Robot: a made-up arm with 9 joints. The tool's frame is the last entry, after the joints.
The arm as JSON. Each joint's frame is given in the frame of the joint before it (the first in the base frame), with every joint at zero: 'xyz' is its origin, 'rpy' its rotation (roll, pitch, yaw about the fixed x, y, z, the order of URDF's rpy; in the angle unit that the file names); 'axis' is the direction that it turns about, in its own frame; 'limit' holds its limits. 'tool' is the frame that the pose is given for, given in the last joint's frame.
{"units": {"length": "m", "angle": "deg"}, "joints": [
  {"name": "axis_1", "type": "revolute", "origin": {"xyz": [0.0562, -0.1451, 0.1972], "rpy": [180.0, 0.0, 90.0]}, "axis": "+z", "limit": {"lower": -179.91, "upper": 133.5}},
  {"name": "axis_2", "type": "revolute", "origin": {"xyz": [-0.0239, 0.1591, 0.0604], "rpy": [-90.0, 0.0, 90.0]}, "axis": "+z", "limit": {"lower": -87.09, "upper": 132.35}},
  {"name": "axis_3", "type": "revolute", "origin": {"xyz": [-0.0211, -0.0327, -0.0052], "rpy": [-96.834, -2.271, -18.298]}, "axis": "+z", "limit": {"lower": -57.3, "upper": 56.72}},
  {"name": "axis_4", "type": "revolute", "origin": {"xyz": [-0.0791, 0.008, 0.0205], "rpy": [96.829, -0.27, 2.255]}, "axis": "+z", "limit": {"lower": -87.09, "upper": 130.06}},
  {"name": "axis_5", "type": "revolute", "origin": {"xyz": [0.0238, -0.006, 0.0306], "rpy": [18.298, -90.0, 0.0]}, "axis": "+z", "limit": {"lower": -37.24, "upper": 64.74}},
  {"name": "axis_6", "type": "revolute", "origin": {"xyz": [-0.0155, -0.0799, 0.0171], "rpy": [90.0, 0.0, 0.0]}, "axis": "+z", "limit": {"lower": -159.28, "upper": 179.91}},
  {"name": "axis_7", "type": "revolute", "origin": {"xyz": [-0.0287, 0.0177, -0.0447], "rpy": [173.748, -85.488, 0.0]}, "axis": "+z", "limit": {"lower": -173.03, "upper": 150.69}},
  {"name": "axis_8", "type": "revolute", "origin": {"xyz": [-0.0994, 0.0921, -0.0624], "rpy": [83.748, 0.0, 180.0]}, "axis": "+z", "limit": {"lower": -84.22, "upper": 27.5}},
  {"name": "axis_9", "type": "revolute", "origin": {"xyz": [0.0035, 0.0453, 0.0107], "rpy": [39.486, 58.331, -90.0]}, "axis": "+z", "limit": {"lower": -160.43, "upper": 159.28}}
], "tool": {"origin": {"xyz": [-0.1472, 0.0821, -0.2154], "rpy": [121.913, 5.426, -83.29]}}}
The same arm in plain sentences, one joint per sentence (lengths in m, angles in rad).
The arm has nine revolute joints in a row. What follows holds with every joint at zero, and every direction is one of the base frame's. Joint 1 lies 0.0562 m along +x and 0.1451 m along -y and 0.1972 m along +z from the base frame's origin and rotates about -z, from -3.1400 to 2.3300 rad. Joint 2 lies 0.1591 m along +x and 0.0239 m along -y and 0.0604 m along -z from joint 1 and rotates about -y, from -1.5200 to 2.3099 rad. Joint 3 lies 0.0211 m along -x and 0.0052 m along +y and 0.0327 m along -z from joint 2 and rotates about the direction (0.316204, 0.118901, 0.941211), from -1.0001 to 0.9900 rad. Joint 4 lies 0.0686 m along -x and 0.0135 m along +y and 0.0431 m along +z from joint 3 and rotates about -y, from -1.5200 to 2.2700 rad. Joint 5 lies 0.0207 m along +x and 0.0306 m along -y and 0.0132 m along -z from joint 4 and rotates about -x, from -0.6500 to 1.1299 rad. Joint 6 lies 0.0171 m along -x and 0.0155 m along +y and 0.0799 m along -z from joint 5 and rotates about -z, from -2.7800 to 3.1400 rad. Joint 7 lies 0.0177 m along -x and 0.0287 m along +y and 0.0447 m along +z from joint 6 and rotates about the direction (0.108897, -0.990973, 0.078198), from -3.0199 to 2.6300 rad. Joint 8 lies 0.0848 m along +x and 0.0797 m along +y and 0.0934 m along +z from joint 7 and rotates about +x, from -1.4699 to 0.4800 rad. Joint 9 lies 0.0107 m along +x and 0.0449 m along -y and 0.0071 m along +z from joint 8 and rotates about the direction (0.405196, 0.604795, -0.685594), from -2.8000 to 2.7800 rad. The tool frame, which is the frame that the pose is given for, lies 0.0654 m along +x and 0.1580 m along -y and 0.2134 m along +z from joint 9; its axes are the base frame's turned by roll -1.0722, pitch 0.7189 and yaw -2.2410 rad (as in URDF: about the fixed x, then y, then z).
